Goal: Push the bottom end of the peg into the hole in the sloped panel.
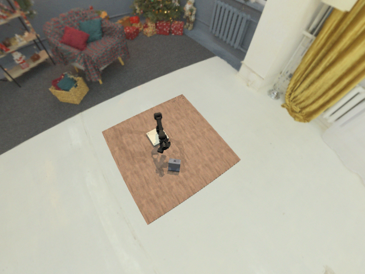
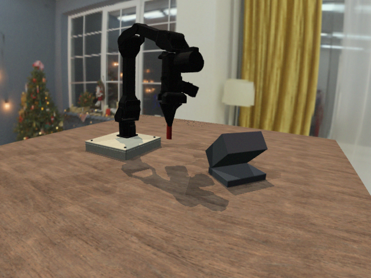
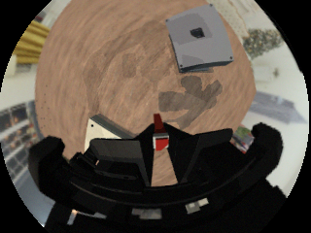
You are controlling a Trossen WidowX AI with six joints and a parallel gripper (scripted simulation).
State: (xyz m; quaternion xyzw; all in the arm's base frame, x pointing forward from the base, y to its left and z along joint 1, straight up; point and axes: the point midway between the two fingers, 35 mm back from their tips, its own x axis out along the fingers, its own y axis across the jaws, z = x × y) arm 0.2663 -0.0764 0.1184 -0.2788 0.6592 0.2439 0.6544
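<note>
Now: gripper tip 200 mm short of the dark grey sloped panel, 50 mm above it and 40 mm to the right of it. From my gripper tip the other things lie so: red peg (20 mm above); then panel foot (210 mm ahead, 110 mm below, 30 mm to the left).
</note>
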